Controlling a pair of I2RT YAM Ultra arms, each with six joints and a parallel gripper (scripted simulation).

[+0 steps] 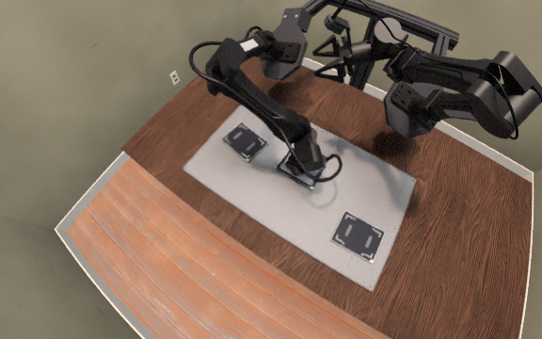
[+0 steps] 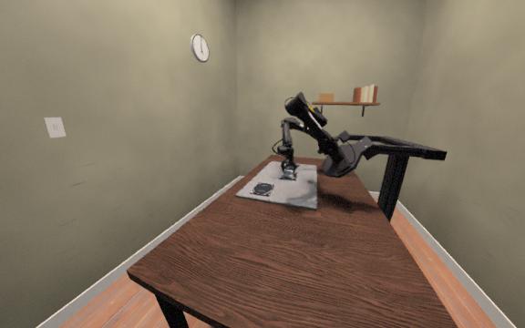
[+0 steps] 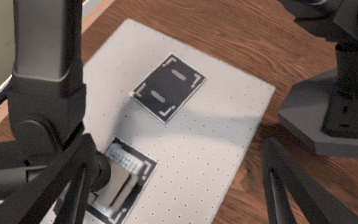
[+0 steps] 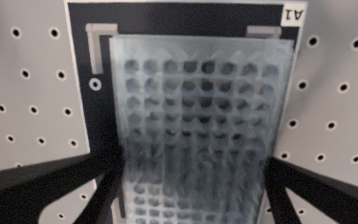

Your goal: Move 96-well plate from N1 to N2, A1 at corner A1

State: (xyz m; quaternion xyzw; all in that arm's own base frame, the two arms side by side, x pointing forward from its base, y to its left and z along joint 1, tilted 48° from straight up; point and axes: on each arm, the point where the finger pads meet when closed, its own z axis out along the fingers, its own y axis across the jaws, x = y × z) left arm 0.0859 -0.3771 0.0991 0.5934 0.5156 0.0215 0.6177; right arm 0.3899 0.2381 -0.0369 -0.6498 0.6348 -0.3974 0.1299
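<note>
Right now my right hand is 30 mm above the black plate nest and 10 mm past it. Round my right hand: clear 96-well plate (10 mm below); then white corner label (80 mm to the left, 50 mm ahead, 20 mm below).
</note>
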